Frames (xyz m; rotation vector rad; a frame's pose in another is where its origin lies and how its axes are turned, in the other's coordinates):
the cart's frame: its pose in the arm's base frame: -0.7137 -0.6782 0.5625 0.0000 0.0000 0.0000
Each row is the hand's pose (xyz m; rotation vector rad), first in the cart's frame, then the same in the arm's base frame.
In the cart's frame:
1: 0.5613 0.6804 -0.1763 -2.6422 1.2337 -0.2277
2: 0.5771 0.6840 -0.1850 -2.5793 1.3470 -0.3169
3: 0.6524 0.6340 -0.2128 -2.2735 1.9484 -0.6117
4: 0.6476 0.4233 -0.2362 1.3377 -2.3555 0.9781
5: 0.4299 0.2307 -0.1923 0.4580 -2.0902 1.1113
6: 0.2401 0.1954 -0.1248 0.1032 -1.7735 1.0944
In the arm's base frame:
1: -0.1524 0.0022 0.3862 -2.6422 1.2337 -0.2277
2: -0.1366 0.0058 0.3775 -2.5793 1.3470 -0.3169
3: -0.0613 -0.0442 0.3497 -2.2735 1.9484 -0.6117
4: -0.0661 -0.2549 0.3263 1.3377 -2.3555 0.9781
5: -0.2838 -0.4475 0.3702 0.4580 -2.0902 1.1113
6: -0.4736 -0.4828 0.4377 0.1032 -1.7735 1.0944

